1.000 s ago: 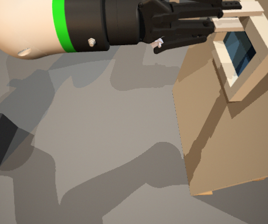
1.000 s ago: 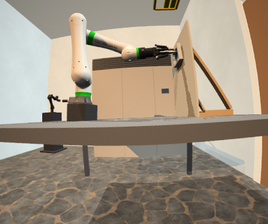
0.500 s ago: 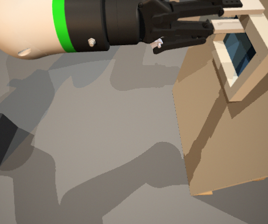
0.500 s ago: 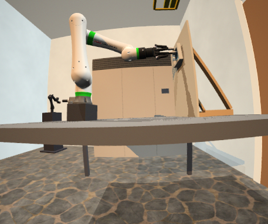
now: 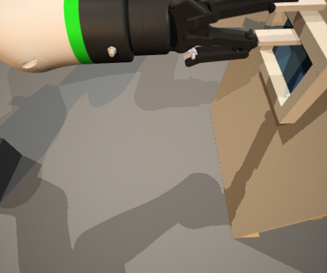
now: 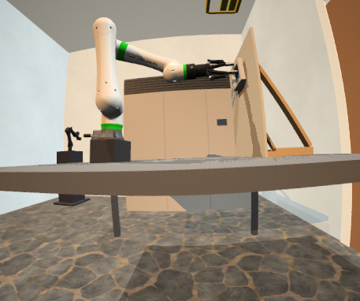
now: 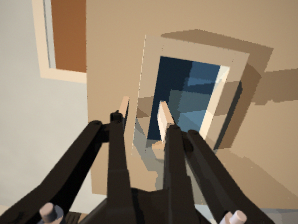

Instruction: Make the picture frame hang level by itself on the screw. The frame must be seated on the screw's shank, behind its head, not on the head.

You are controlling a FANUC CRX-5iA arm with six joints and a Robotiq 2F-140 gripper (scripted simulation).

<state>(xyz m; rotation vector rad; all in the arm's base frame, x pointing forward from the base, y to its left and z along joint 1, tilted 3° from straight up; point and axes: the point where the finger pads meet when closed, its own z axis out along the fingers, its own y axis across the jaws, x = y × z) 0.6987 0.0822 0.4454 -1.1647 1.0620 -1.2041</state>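
Now: the picture frame 40 mm ahead of my hand and 50 mm below it. Also, from my hand: tan wall board: 50 mm ahead, 220 mm below.
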